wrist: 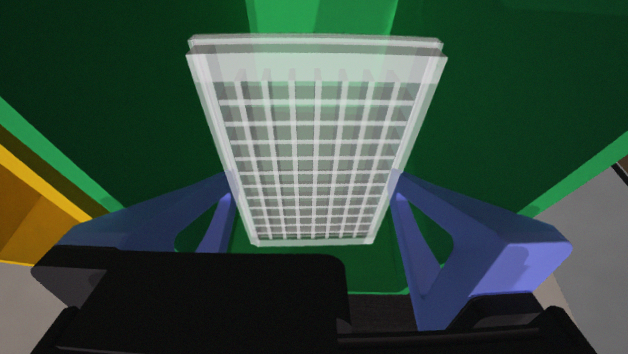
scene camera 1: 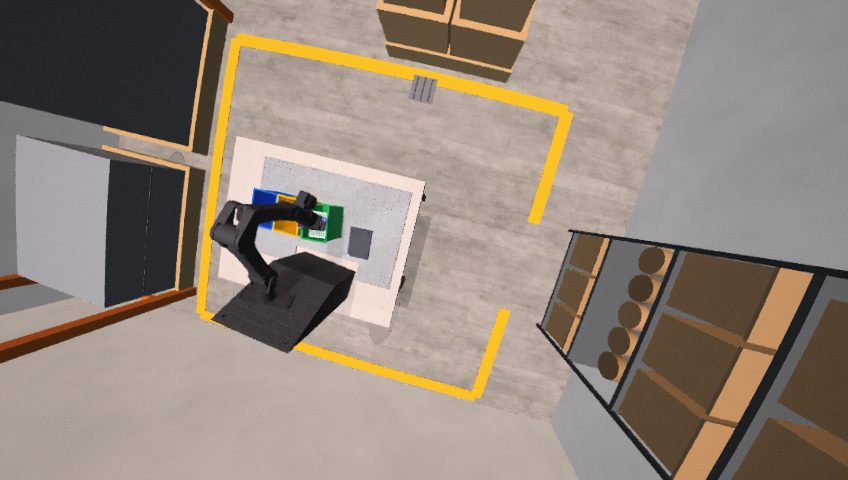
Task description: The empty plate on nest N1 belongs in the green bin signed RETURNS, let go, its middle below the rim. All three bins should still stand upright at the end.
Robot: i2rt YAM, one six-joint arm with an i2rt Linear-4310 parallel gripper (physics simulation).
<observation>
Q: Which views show the green bin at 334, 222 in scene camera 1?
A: The wrist view and scene camera 1: all of them.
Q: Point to a green bin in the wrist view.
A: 522, 116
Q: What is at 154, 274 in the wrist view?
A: My gripper.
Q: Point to a gridded plate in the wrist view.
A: At 313, 130
</observation>
